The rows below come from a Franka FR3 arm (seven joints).
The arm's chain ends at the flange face. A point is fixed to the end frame.
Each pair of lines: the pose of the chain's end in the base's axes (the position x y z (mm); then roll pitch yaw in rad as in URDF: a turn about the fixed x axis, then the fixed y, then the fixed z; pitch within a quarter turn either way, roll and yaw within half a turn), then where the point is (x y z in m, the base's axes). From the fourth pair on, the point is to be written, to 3 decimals.
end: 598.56, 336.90, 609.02, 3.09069, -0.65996, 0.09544
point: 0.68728 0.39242 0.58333
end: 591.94, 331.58, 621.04, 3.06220, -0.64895, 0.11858
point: 0.68011 0.38698 0.59329
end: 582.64, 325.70, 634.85, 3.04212, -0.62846, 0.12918
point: 0.67035 0.38044 0.60446
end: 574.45, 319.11, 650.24, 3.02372, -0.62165, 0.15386
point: 0.661 0.375 0.619
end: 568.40, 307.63, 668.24, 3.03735, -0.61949, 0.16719
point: 0.654 0.365 0.637
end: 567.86, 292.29, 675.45, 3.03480, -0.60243, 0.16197
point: 0.653 0.349 0.642
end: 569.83, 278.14, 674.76, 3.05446, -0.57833, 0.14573
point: 0.655 0.335 0.640
